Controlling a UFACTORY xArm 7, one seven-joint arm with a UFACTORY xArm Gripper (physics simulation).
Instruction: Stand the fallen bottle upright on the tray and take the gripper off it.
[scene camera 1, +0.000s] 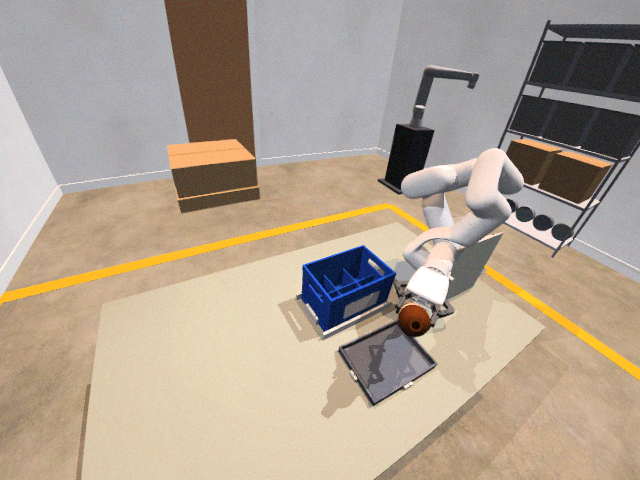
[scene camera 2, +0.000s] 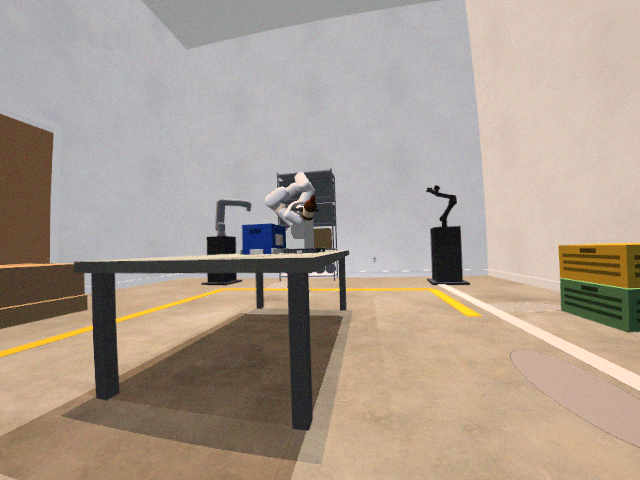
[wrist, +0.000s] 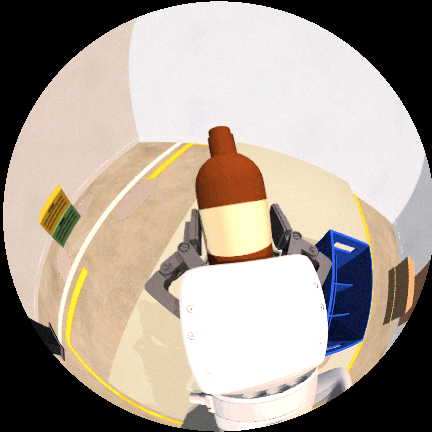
Labels:
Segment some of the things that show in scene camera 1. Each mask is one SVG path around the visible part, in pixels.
The gripper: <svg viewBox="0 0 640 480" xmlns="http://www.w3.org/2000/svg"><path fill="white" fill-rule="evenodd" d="M433 265L420 267L410 281L396 281L394 284L399 298L395 305L395 308L397 308L395 313L399 313L406 299L419 304L433 314L430 318L429 329L431 327L434 328L438 318L451 315L455 311L446 299L449 279L441 268Z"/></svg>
A brown bottle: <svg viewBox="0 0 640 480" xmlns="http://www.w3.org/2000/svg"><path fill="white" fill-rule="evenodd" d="M404 304L398 313L400 329L410 337L423 336L430 328L429 314L419 304Z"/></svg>

